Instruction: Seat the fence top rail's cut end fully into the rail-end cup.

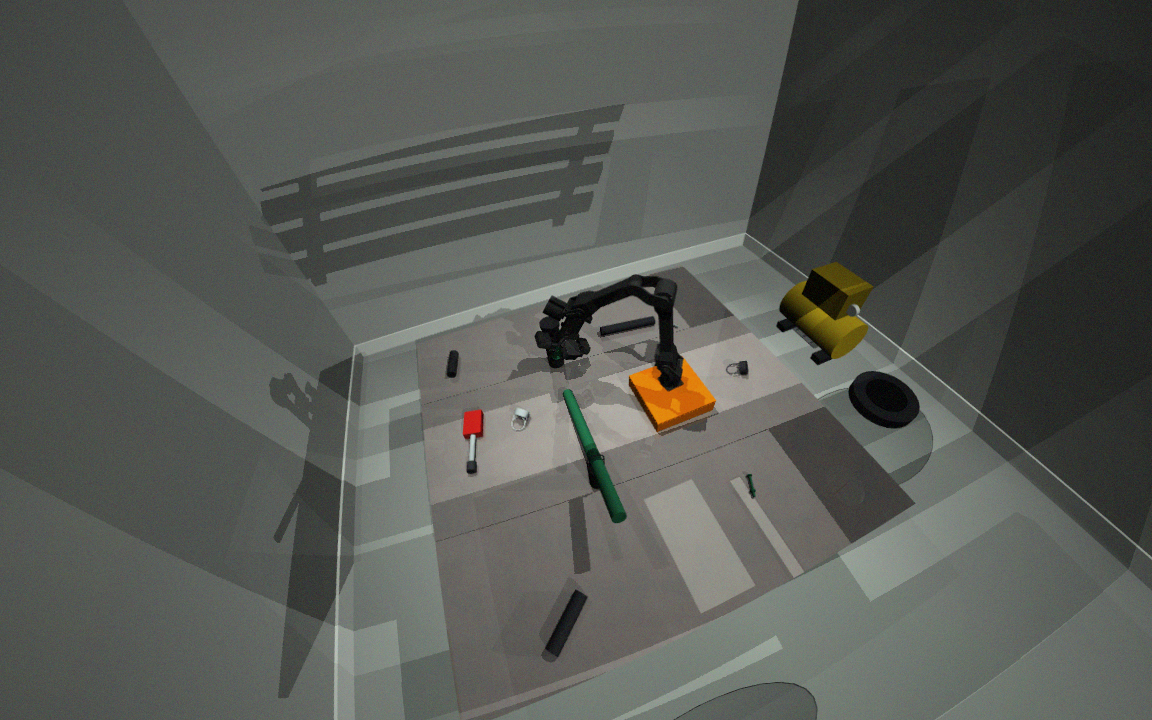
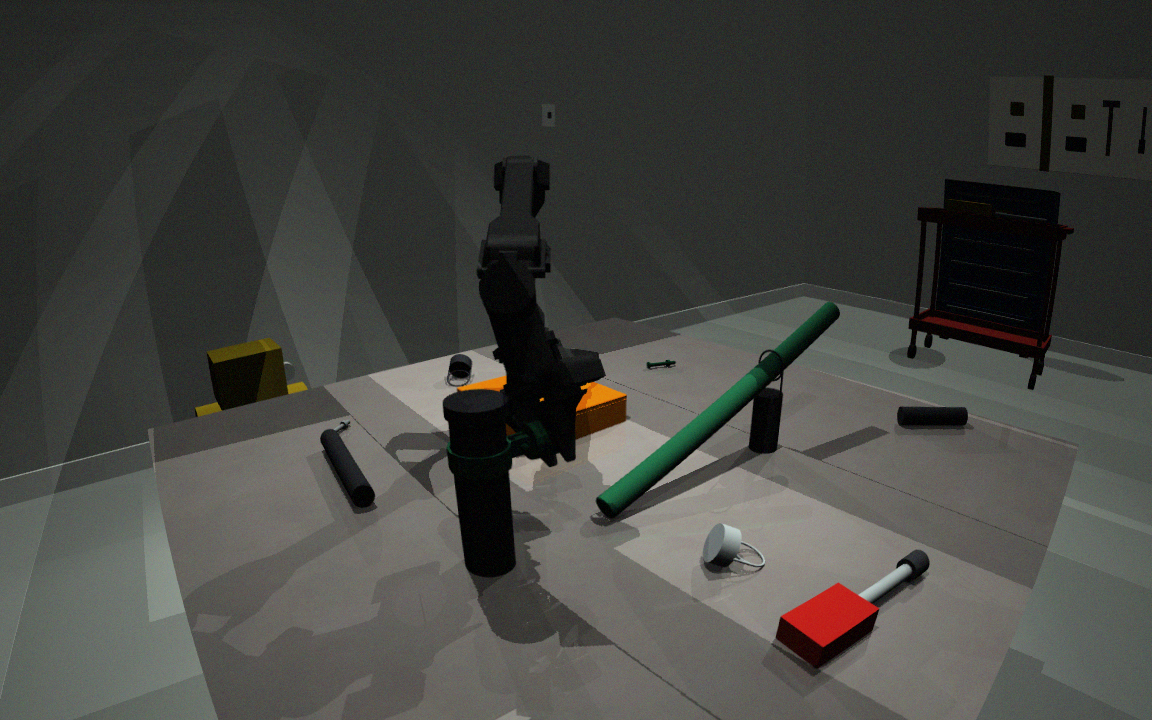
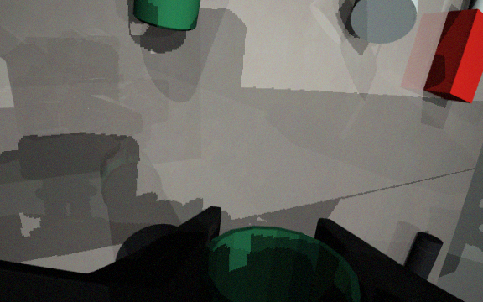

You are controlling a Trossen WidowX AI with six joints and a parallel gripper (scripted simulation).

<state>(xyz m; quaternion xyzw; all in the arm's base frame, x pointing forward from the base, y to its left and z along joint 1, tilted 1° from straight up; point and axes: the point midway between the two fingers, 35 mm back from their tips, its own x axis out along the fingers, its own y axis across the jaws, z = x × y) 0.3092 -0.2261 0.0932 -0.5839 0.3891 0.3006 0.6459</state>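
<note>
My gripper tip is now 3 cm below the green rail-end cup, 2 cm to the left of it and 2 cm past it.
</note>
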